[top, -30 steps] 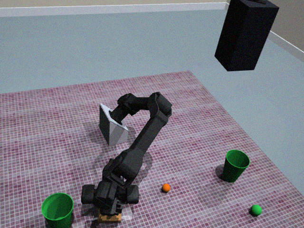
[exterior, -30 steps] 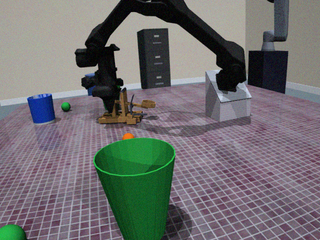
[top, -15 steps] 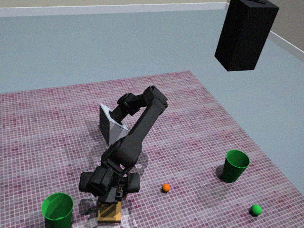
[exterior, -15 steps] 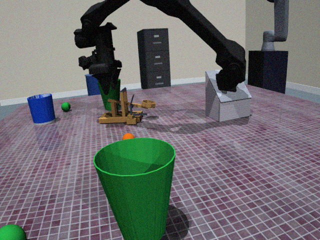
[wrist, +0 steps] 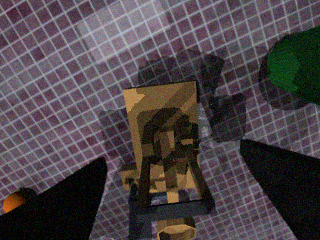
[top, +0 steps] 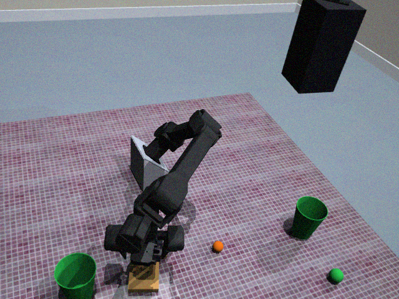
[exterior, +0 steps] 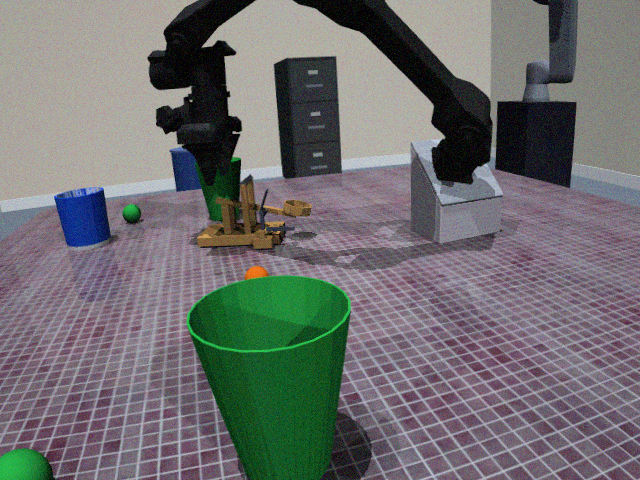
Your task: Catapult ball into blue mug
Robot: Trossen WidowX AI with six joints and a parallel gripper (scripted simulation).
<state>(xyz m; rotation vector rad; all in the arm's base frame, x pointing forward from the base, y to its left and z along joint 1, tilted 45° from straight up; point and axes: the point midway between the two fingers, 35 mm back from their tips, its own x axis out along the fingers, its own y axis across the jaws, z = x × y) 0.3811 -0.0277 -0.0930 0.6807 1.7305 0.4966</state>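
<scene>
Right now my gripper tip is 230 mm to the right of the orange ball, 90 mm above it and 50 mm past it. From my gripper tip the other things lie so: blue mug 270 mm ahead, 80 mm below, 70 mm to the right; then catapult 70 mm behind, 60 mm below, 40 mm to the left.
</scene>
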